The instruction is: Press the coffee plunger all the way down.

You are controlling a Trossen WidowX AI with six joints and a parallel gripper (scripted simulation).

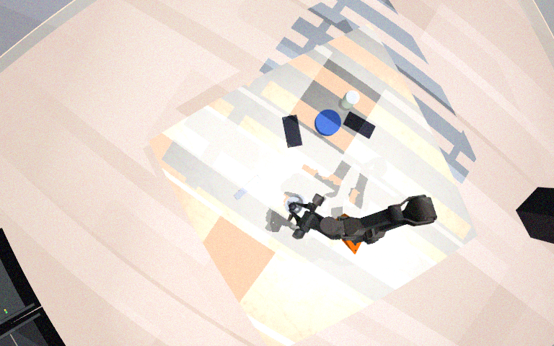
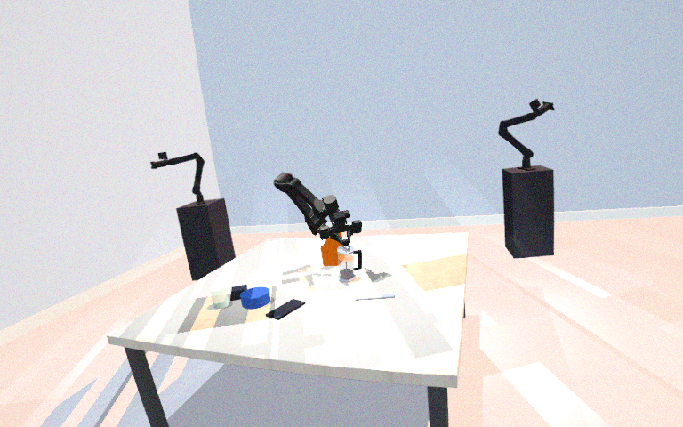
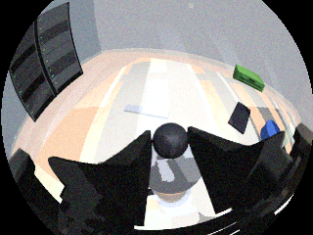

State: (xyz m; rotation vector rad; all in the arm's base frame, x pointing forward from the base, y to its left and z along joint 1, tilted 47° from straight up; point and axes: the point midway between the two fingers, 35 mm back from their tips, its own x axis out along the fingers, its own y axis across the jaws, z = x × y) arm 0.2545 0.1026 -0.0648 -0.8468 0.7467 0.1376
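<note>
The coffee press lies 40 mm behind my gripper tip and 90 mm below it. The rest, counted from my gripper tip: thin pale strip: 170 mm ahead, 120 mm to the left, 180 mm below.
</note>
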